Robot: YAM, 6 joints.
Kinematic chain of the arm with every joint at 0, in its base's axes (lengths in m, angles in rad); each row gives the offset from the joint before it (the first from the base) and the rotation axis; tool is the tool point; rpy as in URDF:
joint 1: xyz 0 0 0.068 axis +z
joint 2: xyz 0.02 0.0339 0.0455 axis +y
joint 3: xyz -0.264 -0.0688 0 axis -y
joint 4: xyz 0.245 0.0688 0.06 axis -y
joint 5: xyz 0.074 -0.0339 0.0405 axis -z
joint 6: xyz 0.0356 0 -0.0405 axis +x
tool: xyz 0 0 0 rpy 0 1.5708 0
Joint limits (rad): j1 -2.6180..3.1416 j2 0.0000..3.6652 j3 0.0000..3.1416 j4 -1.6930..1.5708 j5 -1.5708..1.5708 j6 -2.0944..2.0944
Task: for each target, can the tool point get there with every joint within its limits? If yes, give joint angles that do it. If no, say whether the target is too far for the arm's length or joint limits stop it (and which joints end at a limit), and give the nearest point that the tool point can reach.
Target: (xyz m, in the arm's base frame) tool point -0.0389 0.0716 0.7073
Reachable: yes | joints -1.2054 1.3938 2.6621 1.0077 0.3055 -1.0496
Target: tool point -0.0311 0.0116 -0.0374
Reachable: yes | joints 1.6923 2.8557 0.2804 -0.0879 -0.9743 1.1582
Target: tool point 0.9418 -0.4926 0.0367
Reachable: no: too far | nearest point 0.5708 -0.2985 0.0675 | short by 0.420 m
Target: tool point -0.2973 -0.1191 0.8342
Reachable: no: too far | nearest point -0.2277 -0.1218 0.6912 | short by 0.159 m
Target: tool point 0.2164 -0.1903 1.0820
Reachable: no: too far | nearest point 0.1404 -0.1235 0.7166 | short by 0.379 m
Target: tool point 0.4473 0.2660 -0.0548
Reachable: yes | joints 0.5040 3.0100 2.3716 -0.8764 -0.4947 0.1820
